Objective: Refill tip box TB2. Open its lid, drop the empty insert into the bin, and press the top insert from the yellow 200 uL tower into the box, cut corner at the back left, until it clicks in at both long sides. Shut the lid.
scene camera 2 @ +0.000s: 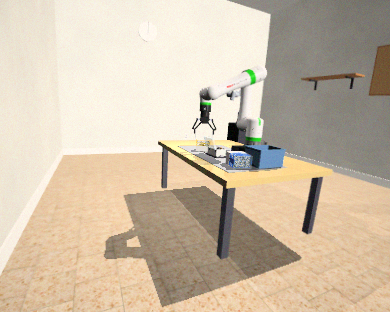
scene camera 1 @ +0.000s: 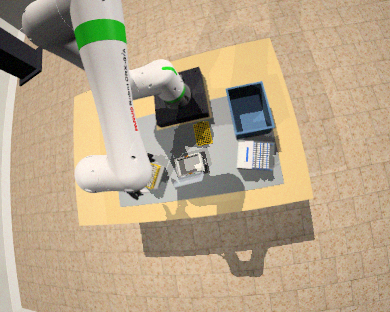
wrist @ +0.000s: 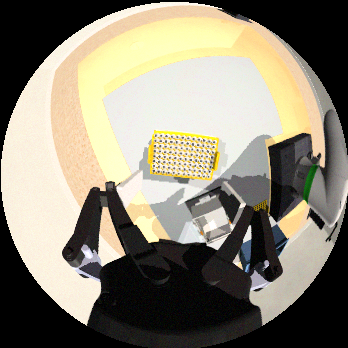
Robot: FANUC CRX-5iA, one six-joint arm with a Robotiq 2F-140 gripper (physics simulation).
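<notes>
The yellow tower point(scene camera 1: 156, 176) point(scene camera 2: 204, 143) point(wrist: 184, 155) stands on the grey mat point(wrist: 200, 90), with rows of tips in its yellow top insert. My gripper point(scene camera 1: 143, 176) point(scene camera 2: 204, 137) point(wrist: 181, 184) is wide open and empty, pointing down above the tower, its fingers apart on opposite sides. The white tip box point(scene camera 1: 190, 165) point(scene camera 2: 217, 151) point(wrist: 212, 225) stands beside the tower; its top is open and its clear lid point(scene camera 1: 188, 181) is swung out at the front. A yellow perforated insert point(scene camera 1: 203, 133) point(wrist: 260, 205) lies flat on the mat behind the box. The cut corner is too small to tell.
The blue bin point(scene camera 1: 250, 107) point(scene camera 2: 267, 156) stands at the back right in scene camera 1. A white and blue rack point(scene camera 1: 255, 155) point(scene camera 2: 239, 160) stands in front of it. The black robot base plate point(scene camera 1: 200, 100) point(wrist: 287, 175) is behind the yellow insert.
</notes>
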